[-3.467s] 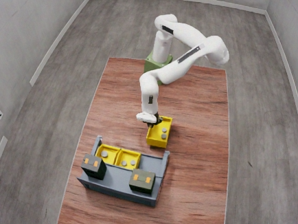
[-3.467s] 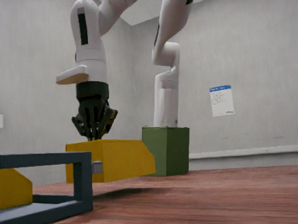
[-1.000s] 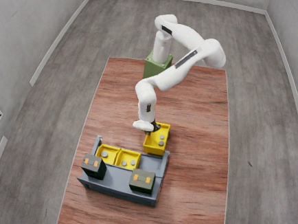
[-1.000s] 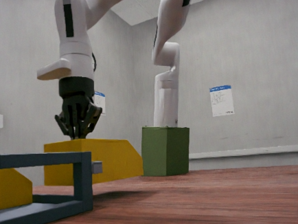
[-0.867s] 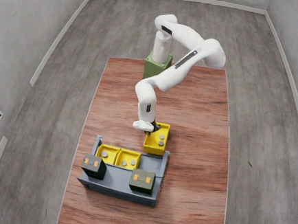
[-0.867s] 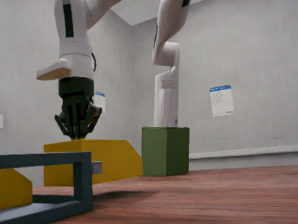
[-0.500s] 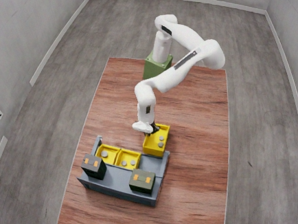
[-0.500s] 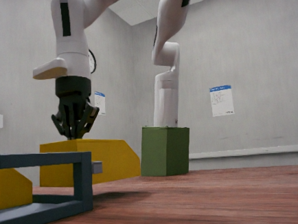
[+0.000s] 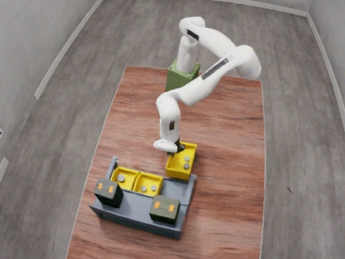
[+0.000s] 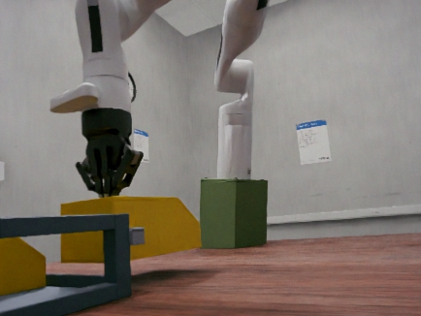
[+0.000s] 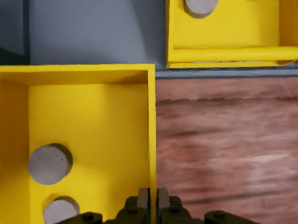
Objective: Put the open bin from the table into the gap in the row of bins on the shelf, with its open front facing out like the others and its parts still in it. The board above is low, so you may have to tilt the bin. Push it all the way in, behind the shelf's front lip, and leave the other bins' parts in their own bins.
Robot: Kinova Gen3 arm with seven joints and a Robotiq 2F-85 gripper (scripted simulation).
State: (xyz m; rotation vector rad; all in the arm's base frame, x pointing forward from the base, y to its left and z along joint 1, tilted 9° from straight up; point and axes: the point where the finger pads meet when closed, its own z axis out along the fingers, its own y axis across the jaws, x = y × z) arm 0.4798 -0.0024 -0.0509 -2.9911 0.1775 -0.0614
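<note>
My gripper is now 7 cm to the right of the grey disc part, 6 cm above it and 3 cm short of it. Round my hand: grey shelf (20 cm ahead, 9 cm to the right, 4 cm below).
</note>
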